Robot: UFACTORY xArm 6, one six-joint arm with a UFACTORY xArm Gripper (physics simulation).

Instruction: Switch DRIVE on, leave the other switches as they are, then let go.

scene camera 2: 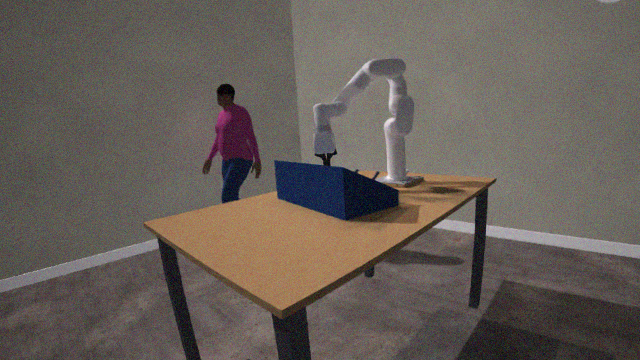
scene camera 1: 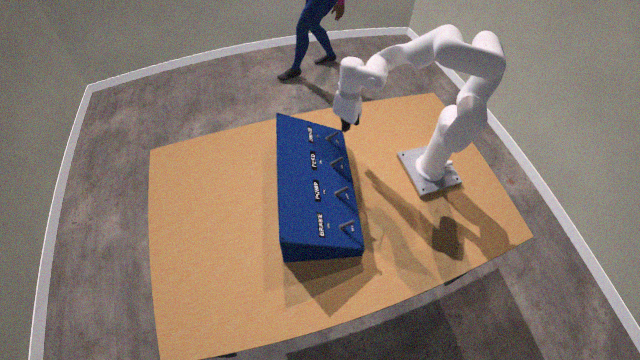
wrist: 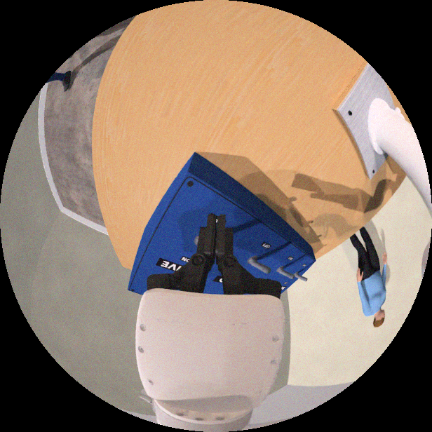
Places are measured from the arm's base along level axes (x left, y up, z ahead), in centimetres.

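Pixels of known places: gripper, fingertip midpoint: (scene camera 1: 345, 129); arm's base, origin of the base link: (scene camera 2: 397, 178) (scene camera 1: 430, 168).
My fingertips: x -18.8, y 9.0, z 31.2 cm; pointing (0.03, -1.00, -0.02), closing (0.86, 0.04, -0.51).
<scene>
For each thing: its top centre in the pictures, then the offset to it from my fingertips. Level surfaces: height alone.
- DRIVE lever, middle of its top: (scene camera 1: 333, 131) dz +5.4, dx +1.6, dy +1.8 cm
- FEED, middle of its top: (scene camera 1: 338, 157) dz +7.4, dx +13.5, dy +1.8 cm
- PUMP, middle of its top: (scene camera 1: 343, 187) dz +9.4, dx +25.3, dy +1.8 cm
- BRAKE, middle of its top: (scene camera 1: 348, 221) dz +11.3, dx +37.1, dy +1.8 cm
- wooden table, its level: dy -11.2 cm
A blue sloped switch panel (scene camera 1: 295, 200) (scene camera 2: 310, 185) (wrist: 170, 225) stands on the table. The DRIVE lever (scene camera 1: 332, 137) (wrist: 197, 240) is at the panel's far end in scene camera 1 and leans like the others there. In the wrist view the fingers hide most of it. The DRIVE label (wrist: 169, 264) is partly covered. The levers of FEED (scene camera 1: 336, 162) (wrist: 258, 264), PUMP (scene camera 1: 341, 192) and BRAKE (scene camera 1: 346, 226) stand in a row. My gripper (scene camera 1: 345, 129) (scene camera 2: 326, 163) (wrist: 216, 222) is shut and empty, low over the OFF side of DRIVE; contact with the lever cannot be told.
The wooden table (scene camera 1: 210, 225) (scene camera 2: 250, 250) (wrist: 200, 90) carries my arm's base plate (scene camera 1: 430, 187) (wrist: 357, 135). A person in pink and blue (scene camera 1: 312, 30) (scene camera 2: 235, 135) is beyond the table. A person in light blue (wrist: 372, 292) shows in the wrist view.
</scene>
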